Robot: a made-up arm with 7 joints.
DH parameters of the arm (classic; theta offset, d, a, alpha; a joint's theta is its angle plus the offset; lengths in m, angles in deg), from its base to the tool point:
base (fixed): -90 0.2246 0.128 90
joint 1: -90 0.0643 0.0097 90
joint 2: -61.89 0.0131 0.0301 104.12
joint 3: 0 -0.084 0.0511 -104.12
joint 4: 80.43 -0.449 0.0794 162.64
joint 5: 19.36 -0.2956 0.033 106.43
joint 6: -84.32 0.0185 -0.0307 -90
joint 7: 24.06 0 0.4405 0
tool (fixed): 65.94 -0.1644 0 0
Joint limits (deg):
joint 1: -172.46..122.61
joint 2: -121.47..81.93
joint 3: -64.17..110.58
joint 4: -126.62..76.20
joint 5: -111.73..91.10
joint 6: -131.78..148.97
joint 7: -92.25..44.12
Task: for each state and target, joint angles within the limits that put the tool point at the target. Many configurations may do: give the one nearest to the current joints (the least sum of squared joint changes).
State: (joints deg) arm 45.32 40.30 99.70 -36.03 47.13 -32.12 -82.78
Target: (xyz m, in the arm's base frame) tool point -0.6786 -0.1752 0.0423
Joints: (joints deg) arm 44.16 67.41 93.84 -32.43 46.64 -28.51 -82.72
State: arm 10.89 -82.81 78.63 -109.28 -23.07 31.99 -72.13
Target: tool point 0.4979 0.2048 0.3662
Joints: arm -6.71 -92.15 46.86 -96.72 -19.88 65.39 -92.25
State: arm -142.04 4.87 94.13 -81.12 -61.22 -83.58 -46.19
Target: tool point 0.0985 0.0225 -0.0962
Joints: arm -98.64 -8.66 68.60 -61.52 -60.68 -102.54 -49.99
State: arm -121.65 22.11 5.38 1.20 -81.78 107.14 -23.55
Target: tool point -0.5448 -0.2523 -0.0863
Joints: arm -116.18 31.20 -2.97 9.15 -87.40 105.58 -29.76
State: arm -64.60 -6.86 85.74 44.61 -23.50 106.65 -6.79
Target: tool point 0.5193 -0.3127 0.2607
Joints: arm -41.49 -72.90 110.58 73.87 -21.20 133.29 -0.25
